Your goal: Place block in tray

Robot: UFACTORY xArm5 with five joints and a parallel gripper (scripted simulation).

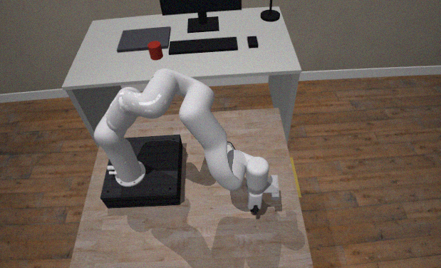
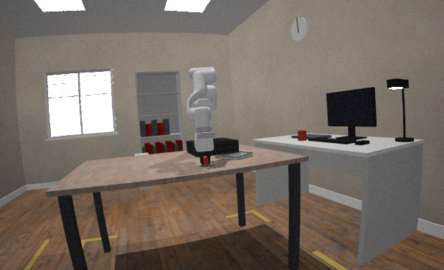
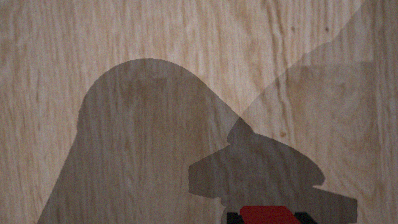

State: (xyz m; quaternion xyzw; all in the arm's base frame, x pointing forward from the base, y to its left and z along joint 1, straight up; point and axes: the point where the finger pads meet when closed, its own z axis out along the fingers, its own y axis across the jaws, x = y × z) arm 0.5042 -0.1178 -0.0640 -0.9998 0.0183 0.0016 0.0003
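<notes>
The white tray lies 120 mm behind my hand, 230 mm to the left of it and 10 mm below it. From my hand the other things lie so: red block: right at my hand.
</notes>
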